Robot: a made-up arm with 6 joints.
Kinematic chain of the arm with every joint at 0, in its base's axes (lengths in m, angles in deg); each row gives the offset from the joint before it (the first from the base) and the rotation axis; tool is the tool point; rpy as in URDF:
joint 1: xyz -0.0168 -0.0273 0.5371 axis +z
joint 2: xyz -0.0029 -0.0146 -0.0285 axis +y
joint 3: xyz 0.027 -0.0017 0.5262 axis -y
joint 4: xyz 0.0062 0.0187 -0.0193 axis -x
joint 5: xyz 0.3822 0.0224 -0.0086 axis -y
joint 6: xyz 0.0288 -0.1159 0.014 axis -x
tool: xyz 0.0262 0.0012 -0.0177 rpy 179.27 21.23 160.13
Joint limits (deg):
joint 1: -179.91..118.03
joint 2: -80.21..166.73
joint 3: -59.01..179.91
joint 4: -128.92..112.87
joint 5: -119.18..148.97
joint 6: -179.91..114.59
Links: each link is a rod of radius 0.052 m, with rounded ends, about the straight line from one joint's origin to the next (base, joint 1, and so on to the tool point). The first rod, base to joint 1, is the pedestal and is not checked.
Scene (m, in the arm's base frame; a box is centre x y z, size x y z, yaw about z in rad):
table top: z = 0
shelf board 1: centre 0 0.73 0.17 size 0.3 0.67 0.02 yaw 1.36
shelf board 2: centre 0 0.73 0.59 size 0.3 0.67 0.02 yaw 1.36
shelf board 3: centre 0 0.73 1.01 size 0.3 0.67 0.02 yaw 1.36
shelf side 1: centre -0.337 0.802 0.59 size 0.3 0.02 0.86 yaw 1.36
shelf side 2: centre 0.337 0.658 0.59 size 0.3 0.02 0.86 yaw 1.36
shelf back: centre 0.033 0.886 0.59 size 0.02 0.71 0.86 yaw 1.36
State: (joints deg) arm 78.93 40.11 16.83 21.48 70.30 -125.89
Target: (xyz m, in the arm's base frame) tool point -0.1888 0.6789 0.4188
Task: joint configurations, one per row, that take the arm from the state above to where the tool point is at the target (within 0.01 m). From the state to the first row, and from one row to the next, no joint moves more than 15 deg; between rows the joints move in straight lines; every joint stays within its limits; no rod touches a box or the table.
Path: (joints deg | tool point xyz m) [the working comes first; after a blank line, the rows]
Joints at the target: 107.69 63.37 3.73 23.03 69.41 -125.06
Straight joint move there: touches shelf board 2.

1: 79.48 32.39 3.82 19.55 72.09 -125.90 | 0.1590 0.6147 0.8053
2: 80.03 24.67 -9.19 17.63 73.89 -125.91 | 0.1420 0.5400 0.8088
3: 80.58 16.95 -22.19 15.70 75.68 -125.93 | 0.1252 0.4575 0.8057
4: 81.13 9.23 -35.20 13.77 77.47 -125.94 | 0.1089 0.3686 0.7956
5: 90.32 20.71 -32.98 15.39 76.22 -125.63 | 0.0416 0.4457 0.7176
6: 99.51 32.18 -30.75 17.01 74.97 -125.33 | -0.0445 0.4947 0.6268
7: 108.70 43.66 -28.53 18.63 73.72 -125.03 | -0.1388 0.5101 0.5259
8: 117.89 55.14 -26.30 20.25 72.46 -124.72 | -0.2291 0.4904 0.4188
9: 114.49 57.88 -16.29 21.17 71.45 -124.84 | -0.2240 0.5560 0.4136
10: 111.09 60.63 -6.28 22.10 70.43 -124.95 | -0.2105 0.6193 0.4136
11: 107.69 63.37 3.73 23.03 69.41 -125.06 | -0.1888 0.6789 0.4189

